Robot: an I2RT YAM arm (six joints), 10 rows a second.
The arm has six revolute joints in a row. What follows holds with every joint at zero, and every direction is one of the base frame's.
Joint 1 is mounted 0.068 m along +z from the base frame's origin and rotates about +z.
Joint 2 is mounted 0.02 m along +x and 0.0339 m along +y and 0.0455 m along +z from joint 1 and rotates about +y.
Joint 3 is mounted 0.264 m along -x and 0.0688 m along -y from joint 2 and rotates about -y.
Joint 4 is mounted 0.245 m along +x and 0.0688 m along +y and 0.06 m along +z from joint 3 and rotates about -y.
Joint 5 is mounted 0.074 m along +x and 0.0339 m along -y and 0.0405 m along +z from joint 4 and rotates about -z.
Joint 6 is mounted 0.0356 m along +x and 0.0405 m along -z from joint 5 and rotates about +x.
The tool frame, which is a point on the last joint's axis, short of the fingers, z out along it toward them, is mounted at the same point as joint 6; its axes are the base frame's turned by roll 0, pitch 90 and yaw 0 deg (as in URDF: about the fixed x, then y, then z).
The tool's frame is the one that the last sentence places.
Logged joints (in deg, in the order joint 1, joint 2, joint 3, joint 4, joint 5, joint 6), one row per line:
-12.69 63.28 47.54 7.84 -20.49 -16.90
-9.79 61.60 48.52 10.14 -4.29 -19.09
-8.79 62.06 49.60 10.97 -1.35 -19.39
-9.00 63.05 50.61 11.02 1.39 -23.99
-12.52 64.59 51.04 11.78 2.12 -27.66
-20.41 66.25 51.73 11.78 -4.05 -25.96
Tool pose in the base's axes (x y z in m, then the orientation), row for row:
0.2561 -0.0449 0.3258 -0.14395 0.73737 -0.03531 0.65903
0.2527 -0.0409 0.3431 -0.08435 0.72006 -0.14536 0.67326
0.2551 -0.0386 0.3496 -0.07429 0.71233 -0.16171 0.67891
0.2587 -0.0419 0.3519 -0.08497 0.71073 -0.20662 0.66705
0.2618 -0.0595 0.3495 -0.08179 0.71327 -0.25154 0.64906
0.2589 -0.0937 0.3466 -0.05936 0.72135 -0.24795 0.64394
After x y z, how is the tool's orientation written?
As a quaternion, x y z w.
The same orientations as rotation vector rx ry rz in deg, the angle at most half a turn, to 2 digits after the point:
-18.67 95.64 -4.58
-10.88 92.87 -18.75
-9.56 91.67 -20.81
-10.99 91.89 -26.71
-10.65 92.88 -32.75
-7.75 94.12 -32.35

